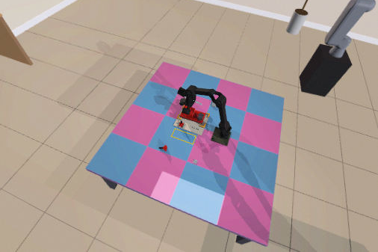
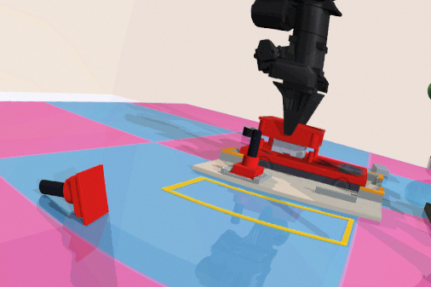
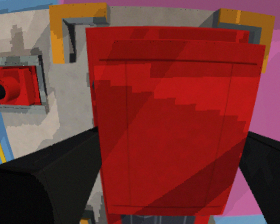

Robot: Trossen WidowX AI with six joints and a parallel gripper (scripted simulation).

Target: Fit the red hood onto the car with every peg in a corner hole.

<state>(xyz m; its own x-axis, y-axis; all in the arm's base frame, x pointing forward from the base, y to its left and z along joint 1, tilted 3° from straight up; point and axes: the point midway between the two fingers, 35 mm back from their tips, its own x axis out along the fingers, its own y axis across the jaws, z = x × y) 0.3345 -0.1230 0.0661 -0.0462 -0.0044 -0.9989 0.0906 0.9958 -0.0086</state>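
The grey engine block lies 3 cm below my gripper tip. The rest, counted from my gripper tip: grey jig 4 cm behind, 3 cm to the left, 4 cm below; then red hood 1 cm above.
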